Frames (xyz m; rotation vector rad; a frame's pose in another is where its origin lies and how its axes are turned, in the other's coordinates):
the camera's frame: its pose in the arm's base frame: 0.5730 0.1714 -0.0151 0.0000 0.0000 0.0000
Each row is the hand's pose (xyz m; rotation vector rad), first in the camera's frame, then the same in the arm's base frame.
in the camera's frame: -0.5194 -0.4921 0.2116 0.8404 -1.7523 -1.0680
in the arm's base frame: 0.0536 -0.3207 0.1965 0.8404 -1.7523 -1.0680
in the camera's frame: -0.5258 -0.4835 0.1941 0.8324 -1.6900 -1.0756
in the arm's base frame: 0.0472 -0.3121 0.1790 0.8324 -1.6900 -1.0756
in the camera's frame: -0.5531 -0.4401 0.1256 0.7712 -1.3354 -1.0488
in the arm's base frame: 0.0199 -0.2687 0.1105 0.7712 -1.3354 -1.0488
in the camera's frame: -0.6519 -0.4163 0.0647 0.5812 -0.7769 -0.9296
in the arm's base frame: -0.0789 -0.2449 0.0496 0.5812 -0.7769 -0.9296
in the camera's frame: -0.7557 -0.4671 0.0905 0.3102 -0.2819 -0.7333
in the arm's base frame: -0.1827 -0.2957 0.0754 0.3102 -0.2819 -0.7333
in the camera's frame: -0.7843 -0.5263 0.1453 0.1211 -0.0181 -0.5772
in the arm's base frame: -0.2113 -0.3549 0.1302 0.1211 -0.0181 -0.5772
